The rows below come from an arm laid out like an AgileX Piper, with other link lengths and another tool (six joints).
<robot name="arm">
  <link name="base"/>
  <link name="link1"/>
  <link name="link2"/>
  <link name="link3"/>
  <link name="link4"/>
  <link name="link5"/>
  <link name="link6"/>
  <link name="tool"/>
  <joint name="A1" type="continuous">
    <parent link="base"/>
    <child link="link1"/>
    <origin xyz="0 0 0.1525"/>
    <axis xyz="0 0 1"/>
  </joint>
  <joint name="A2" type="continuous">
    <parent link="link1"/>
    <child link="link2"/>
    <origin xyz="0 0 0" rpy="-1.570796 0 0"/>
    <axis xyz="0 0 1"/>
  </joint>
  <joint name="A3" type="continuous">
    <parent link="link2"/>
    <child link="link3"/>
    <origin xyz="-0.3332 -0.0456 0"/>
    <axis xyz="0 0 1"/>
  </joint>
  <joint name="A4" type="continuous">
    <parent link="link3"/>
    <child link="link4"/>
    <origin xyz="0.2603 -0.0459 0" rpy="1.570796 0 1.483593"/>
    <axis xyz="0 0 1"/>
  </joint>
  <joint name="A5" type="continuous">
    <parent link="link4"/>
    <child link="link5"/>
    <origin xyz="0 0 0" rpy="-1.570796 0 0"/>
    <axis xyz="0 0 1"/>
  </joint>
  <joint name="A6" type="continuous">
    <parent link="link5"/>
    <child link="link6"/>
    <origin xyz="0 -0.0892 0" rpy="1.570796 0 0"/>
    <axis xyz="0 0 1"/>
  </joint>
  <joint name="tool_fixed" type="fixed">
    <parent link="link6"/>
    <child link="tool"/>
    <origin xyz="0.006 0.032 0.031" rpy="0.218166 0 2.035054"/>
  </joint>
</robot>
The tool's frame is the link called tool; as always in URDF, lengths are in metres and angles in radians. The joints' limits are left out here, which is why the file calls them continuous.
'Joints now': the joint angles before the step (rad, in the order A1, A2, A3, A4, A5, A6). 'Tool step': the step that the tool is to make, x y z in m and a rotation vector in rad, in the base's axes. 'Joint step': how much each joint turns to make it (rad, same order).
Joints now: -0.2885 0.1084 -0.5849 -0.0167 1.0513 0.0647
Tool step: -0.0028 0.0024 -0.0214 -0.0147 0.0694 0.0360
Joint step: 0.0001 -0.0270 0.0512 0.0166 0.0377 -0.0554
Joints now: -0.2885 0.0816 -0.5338 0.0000 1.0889 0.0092
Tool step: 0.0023 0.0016 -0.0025 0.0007 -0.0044 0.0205
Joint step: -0.0002 0.0001 0.0138 0.0213 -0.0178 -0.0193
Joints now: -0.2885 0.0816 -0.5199 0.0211 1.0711 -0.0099
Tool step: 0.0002 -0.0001 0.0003 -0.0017 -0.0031 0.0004
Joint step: 0.0003 0.0000 0.0001 -0.0003 -0.0035 -0.0007
